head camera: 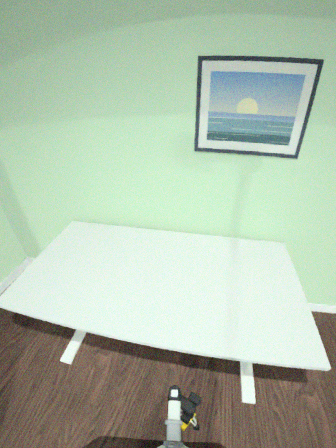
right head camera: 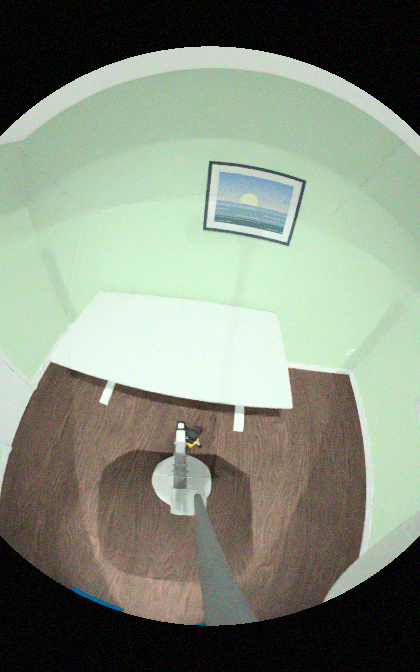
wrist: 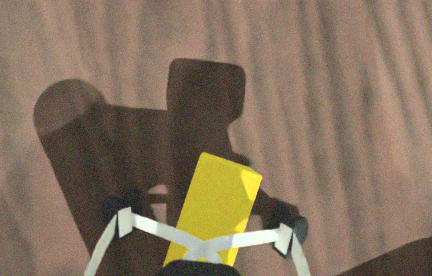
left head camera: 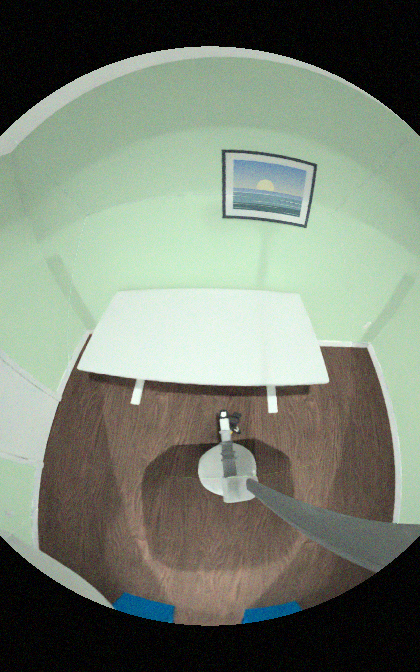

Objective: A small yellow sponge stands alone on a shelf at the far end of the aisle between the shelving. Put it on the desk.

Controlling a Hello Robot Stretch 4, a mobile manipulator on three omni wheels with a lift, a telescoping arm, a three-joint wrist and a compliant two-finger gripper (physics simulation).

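Frame: origin at the robot's base, x ahead, y left, z up, level; centimetres.
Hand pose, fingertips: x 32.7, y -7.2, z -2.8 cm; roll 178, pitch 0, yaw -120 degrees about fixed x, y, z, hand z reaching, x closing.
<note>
After its pixels a point has its place.
The small yellow sponge [wrist: 215,200] @(y -8.9, x 34.7, z 3.4 cm) lies on the wooden floor in the wrist view, partly in the gripper's shadow. Its near end is hidden behind the gripper's linkage. A bit of the sponge [head camera: 185,427] @(y -6.6, x 28.5, z 3.4 cm) [right head camera: 190,444] also shows beside the gripper in the head and right head views. My gripper [wrist: 206,212] @(y -7.2, x 32.7, z -2.8 cm) [head camera: 193,421] [right head camera: 195,440] is open and points down, with the sponge below and between its spread fingertips; no touch shows. The white desk [head camera: 150,290] @(y 12.9, x 73.1, z 69.3 cm) [left head camera: 200,340] [right head camera: 165,350] stands against the green wall, ahead of the gripper.
Two white desk feet [head camera: 74,346] [head camera: 248,382] reach out over the floor under the desk's front edge. A framed sunset picture [head camera: 257,107] @(y -37.8, x 119.1, z 146.4 cm) hangs on the wall. Blue shelving parts [left head camera: 145,607] [left head camera: 271,612] show at the bottom of the left head view.
</note>
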